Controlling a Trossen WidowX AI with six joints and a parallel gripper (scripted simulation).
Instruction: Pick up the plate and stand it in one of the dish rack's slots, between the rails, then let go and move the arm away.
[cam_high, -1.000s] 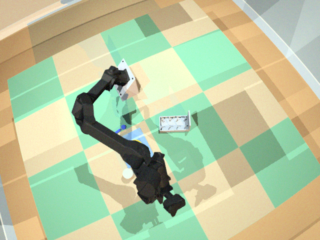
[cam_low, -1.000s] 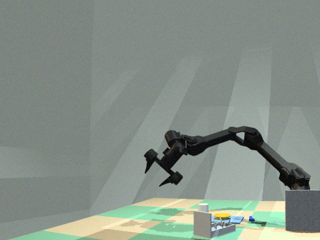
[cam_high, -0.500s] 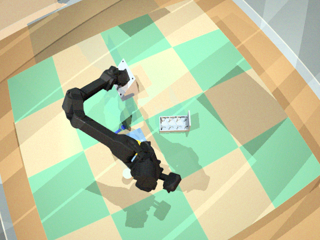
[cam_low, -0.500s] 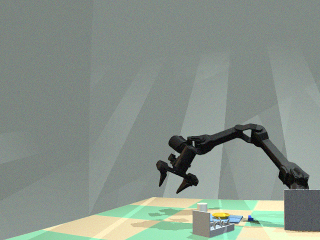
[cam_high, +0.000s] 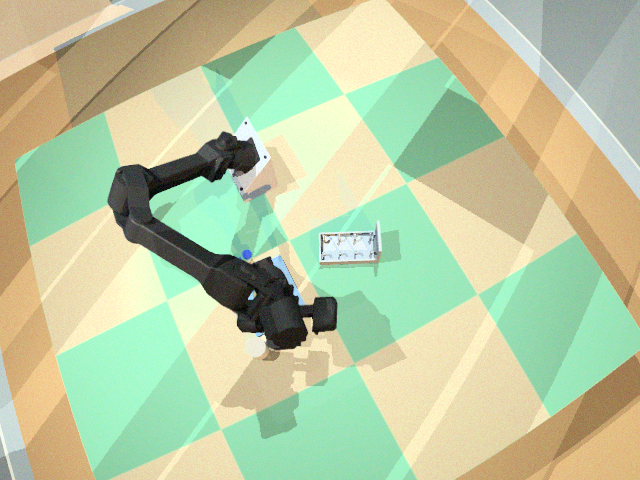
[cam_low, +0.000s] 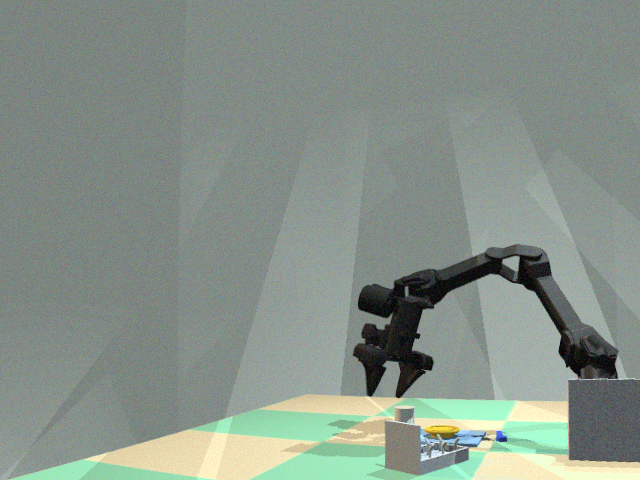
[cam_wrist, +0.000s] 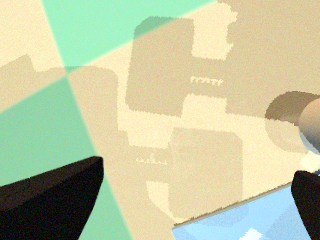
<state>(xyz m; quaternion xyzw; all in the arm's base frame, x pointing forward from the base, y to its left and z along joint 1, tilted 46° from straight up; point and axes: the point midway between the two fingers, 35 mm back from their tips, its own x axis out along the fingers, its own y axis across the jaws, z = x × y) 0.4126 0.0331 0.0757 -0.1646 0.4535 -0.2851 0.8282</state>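
Now: gripper tip 12 cm past the yellow plate, 7 cm above it and 3 cm to the left of it. Round my gripper tip: dish rack 18 cm to the left, 16 cm behind, 6 cm below; then blue spoon 22 cm behind, 8 cm below, 7 cm to the right; then white cylinder 9 cm to the right, 6 cm below, 1 cm behind.
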